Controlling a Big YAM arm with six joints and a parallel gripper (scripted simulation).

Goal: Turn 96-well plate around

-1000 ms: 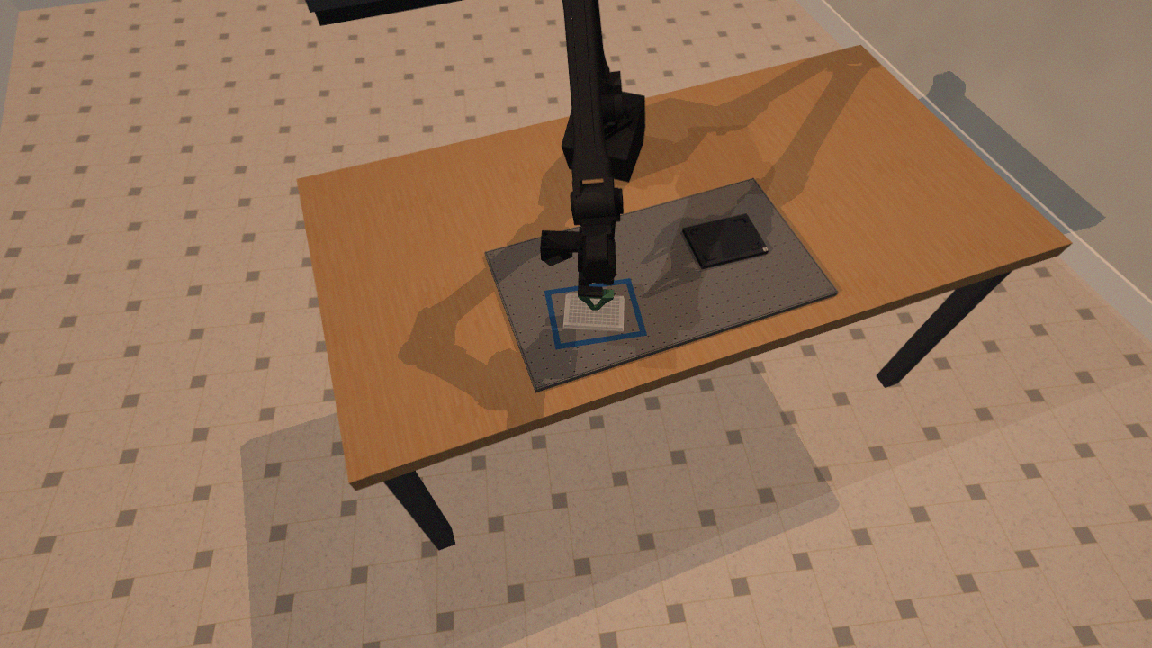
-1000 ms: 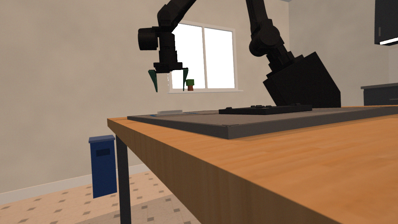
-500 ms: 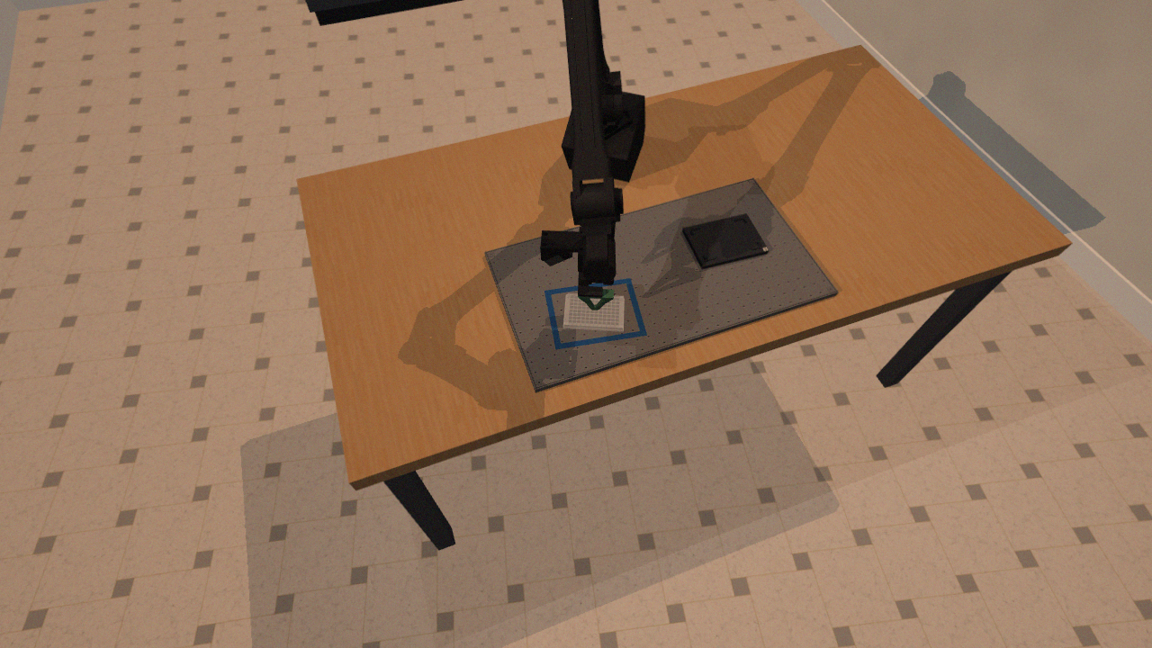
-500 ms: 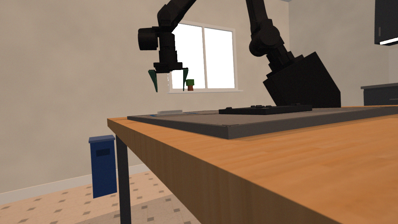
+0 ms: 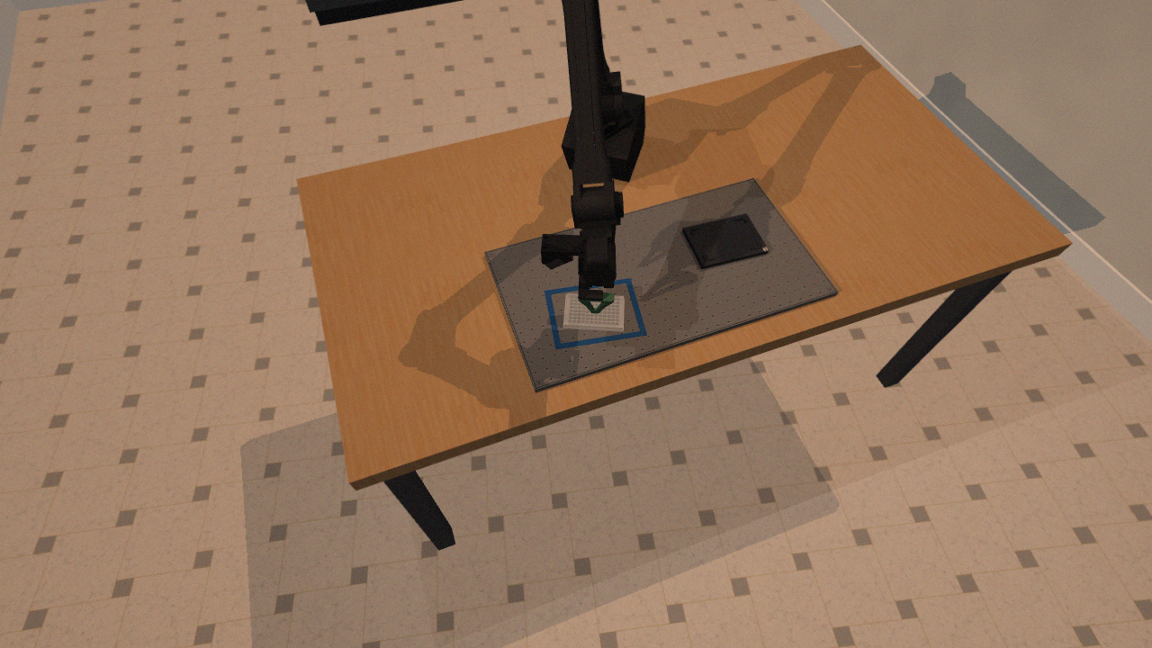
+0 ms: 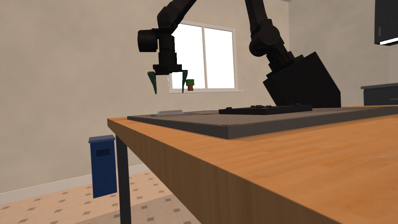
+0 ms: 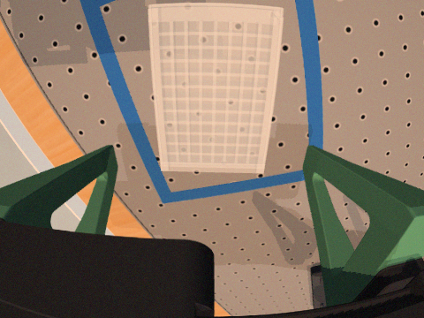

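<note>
The 96-well plate lies 8 cm below my hand. Also, from my hand: black plate nest N1: 1 cm behind, 37 cm to the left, 8 cm below; A1 label: 7 cm ahead, 42 cm to the left, 7 cm below.
</note>
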